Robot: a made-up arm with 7 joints.
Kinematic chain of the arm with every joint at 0, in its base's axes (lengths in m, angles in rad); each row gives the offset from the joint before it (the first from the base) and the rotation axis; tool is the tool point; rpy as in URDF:
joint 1: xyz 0 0 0.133 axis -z
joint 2: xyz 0 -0.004 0.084 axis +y
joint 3: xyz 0 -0.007 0.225 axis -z
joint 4: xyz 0 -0.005 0.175 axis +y
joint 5: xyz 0 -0.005 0.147 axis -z
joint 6: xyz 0 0 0.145 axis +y
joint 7: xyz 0 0 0.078 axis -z
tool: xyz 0 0 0 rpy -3.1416 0 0
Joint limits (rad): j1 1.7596..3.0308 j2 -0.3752..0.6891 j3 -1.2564..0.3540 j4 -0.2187..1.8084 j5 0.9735..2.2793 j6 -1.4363..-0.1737 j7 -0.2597..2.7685
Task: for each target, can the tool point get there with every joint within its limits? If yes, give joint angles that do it. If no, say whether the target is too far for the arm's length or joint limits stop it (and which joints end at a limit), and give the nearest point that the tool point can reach.
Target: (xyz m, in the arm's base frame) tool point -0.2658 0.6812 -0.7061
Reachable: no: too far | nearest point -0.4620 0.0807 0.2380 | short by 1.136 m
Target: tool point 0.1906 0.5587 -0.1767
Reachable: no: joint limits stop it (at a limit: joint 1, joint 2, joint 3, joint 4, joint 6) | nearest point 0.2806 0.0135 0.4934 | short by 0.868 m
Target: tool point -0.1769 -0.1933 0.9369
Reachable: yes | joints 2.3387 0.3122 -0.3248 0.0539 2.1803 -0.2872 1.9123
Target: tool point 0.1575 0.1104 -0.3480
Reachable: no: joint limits stop it (at a limit: joint 1, joint 2, joint 4, joint 5) | nearest point 0.0653 -0.3982 0.2659 | short by 0.803 m
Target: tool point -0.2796 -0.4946 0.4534
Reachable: yes | joints 2.0117 0.6052 0.2081 1.1767 1.9482 -0.7292 1.1107
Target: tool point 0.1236 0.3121 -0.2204
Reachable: no: joint limits stop it (at a limit: joint 1, joint 2, joint 3, joint 4, joint 5) | nearest point -0.4139 0.0286 0.2418 | short by 0.763 m
